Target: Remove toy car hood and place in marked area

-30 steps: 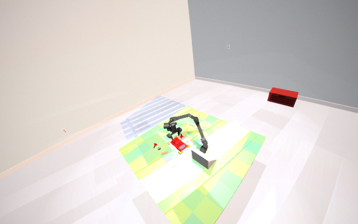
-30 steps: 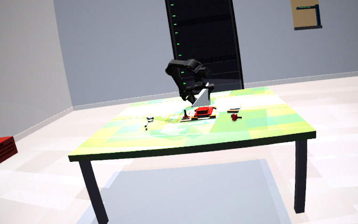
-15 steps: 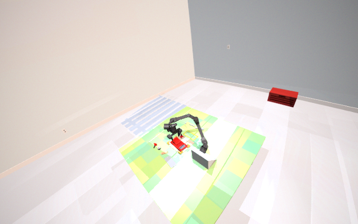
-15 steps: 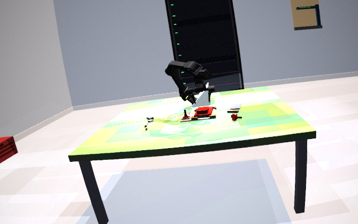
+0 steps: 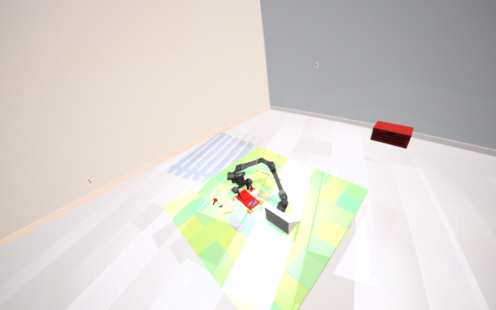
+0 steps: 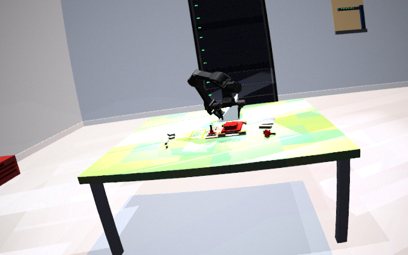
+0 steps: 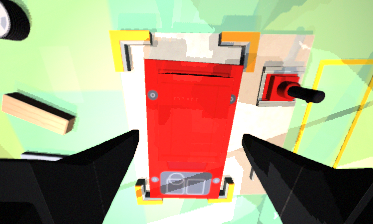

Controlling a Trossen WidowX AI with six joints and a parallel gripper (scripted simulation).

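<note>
Now: gripper tip 3 cm above the red hood.
</note>
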